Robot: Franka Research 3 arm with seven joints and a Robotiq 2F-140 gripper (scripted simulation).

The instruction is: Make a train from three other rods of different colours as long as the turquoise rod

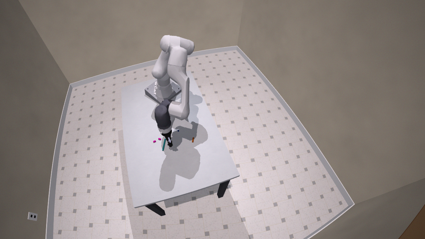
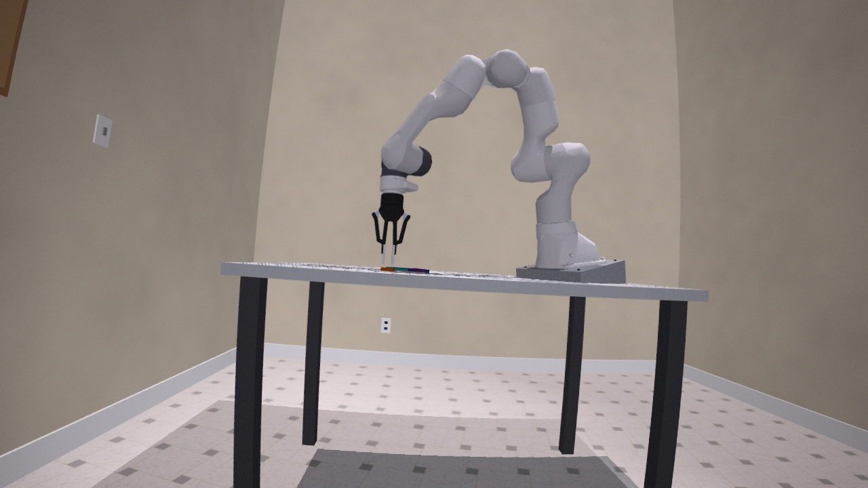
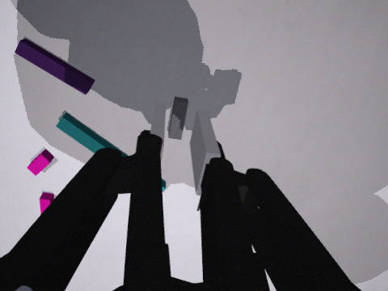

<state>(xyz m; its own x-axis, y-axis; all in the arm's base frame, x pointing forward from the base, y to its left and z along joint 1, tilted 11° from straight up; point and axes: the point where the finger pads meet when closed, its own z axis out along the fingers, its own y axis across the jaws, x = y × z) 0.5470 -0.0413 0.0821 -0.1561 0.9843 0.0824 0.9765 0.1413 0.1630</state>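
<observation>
Now: the grey rod 5 cm below my hand. The rest, counted from my hand: turquoise rod (4 cm behind, 5 cm to the right, 5 cm below); purple rod (10 cm behind, 1 cm to the left, 5 cm below); blue rod (13 cm behind, 8 cm to the left, 5 cm below).
</observation>
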